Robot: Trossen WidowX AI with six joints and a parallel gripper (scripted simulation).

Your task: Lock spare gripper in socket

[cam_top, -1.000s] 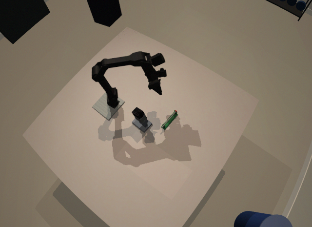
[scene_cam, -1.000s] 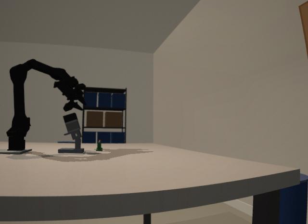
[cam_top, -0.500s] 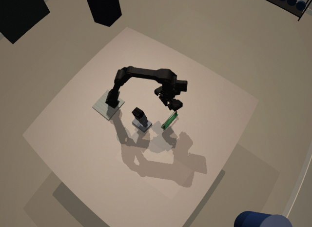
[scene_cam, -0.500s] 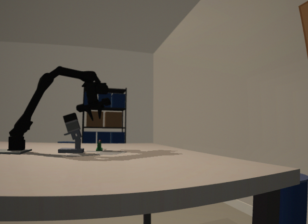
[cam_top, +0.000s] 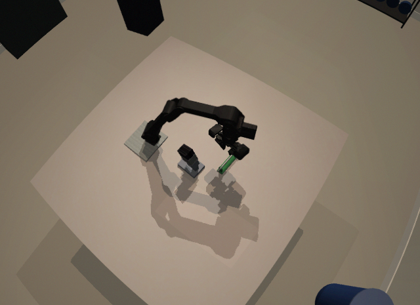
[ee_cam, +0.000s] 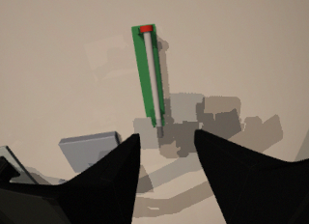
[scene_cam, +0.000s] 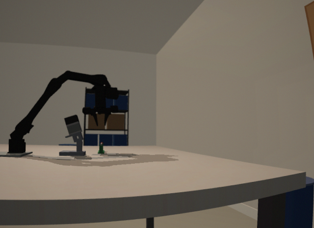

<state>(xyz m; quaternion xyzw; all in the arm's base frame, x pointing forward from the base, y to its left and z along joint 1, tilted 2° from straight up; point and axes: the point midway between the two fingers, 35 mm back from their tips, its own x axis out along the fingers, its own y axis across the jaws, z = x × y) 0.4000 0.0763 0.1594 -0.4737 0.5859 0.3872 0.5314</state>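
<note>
Now: gripper tip 10 mm to the right of the green cradle and 120 mm above it. Round my gripper tip: spare gripper 140 mm behind, 100 mm to the right, 20 mm below; grey mount 140 mm behind, 100 mm to the right, 90 mm below.
</note>
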